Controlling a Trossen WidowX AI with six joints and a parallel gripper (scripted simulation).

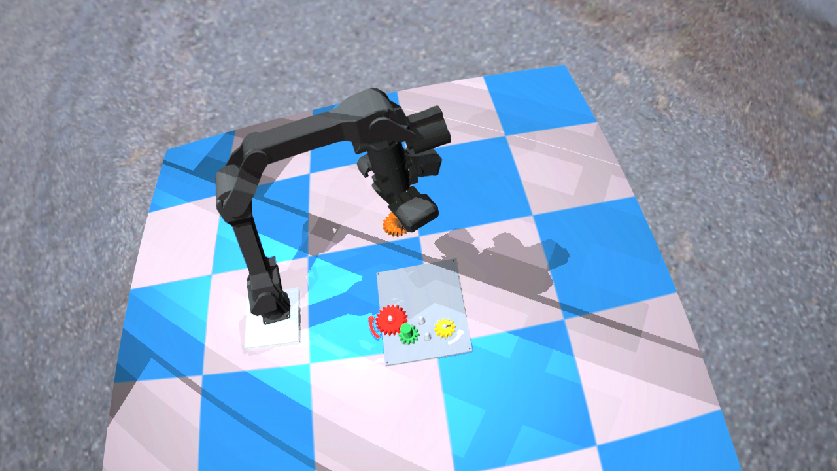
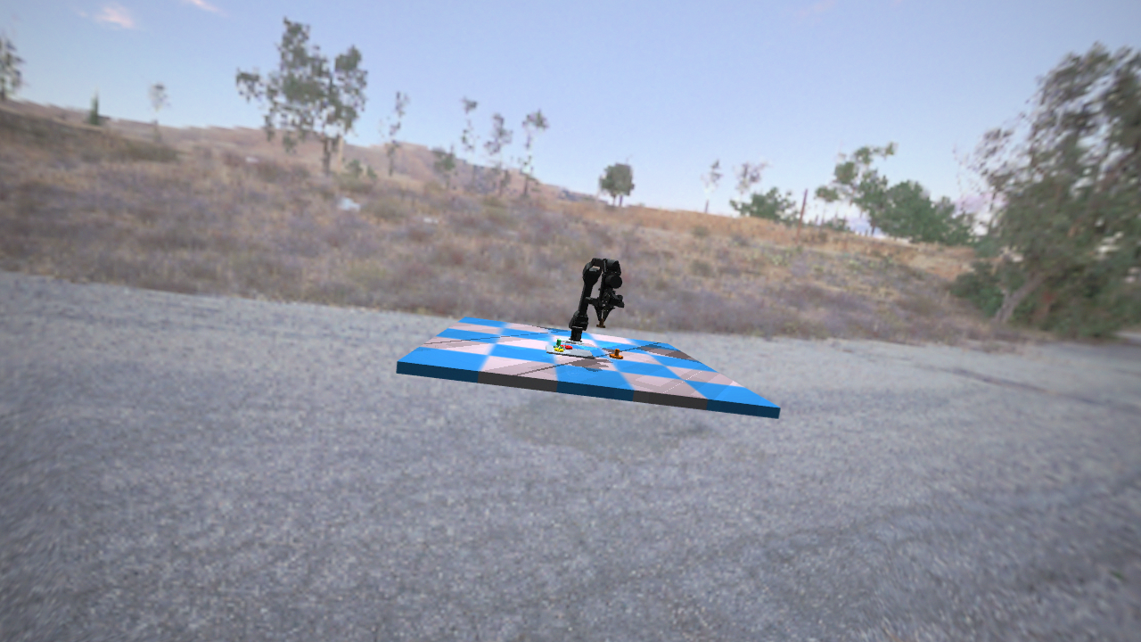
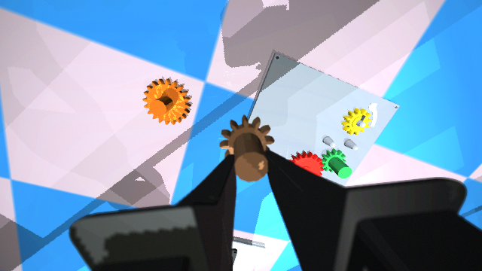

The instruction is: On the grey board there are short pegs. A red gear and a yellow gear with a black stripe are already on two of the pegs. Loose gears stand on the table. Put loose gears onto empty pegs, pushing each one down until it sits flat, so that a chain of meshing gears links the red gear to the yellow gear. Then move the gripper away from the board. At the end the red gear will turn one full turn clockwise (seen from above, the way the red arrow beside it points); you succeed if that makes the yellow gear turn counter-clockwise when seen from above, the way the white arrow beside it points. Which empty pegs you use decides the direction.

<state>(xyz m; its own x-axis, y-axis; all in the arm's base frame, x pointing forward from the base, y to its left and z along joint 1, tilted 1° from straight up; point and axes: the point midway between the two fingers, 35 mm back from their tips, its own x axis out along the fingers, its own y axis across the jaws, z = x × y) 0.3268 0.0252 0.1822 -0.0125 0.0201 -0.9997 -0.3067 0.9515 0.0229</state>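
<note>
My gripper tip is 170 mm to the left of the green gear, 140 mm above it and 60 mm past it. From my gripper tip the other things lie so: brown gear (10 mm below); red gear (150 mm below, 130 mm to the right, 80 mm behind); orange gear (150 mm below, 100 mm to the left, 20 mm behind).
</note>
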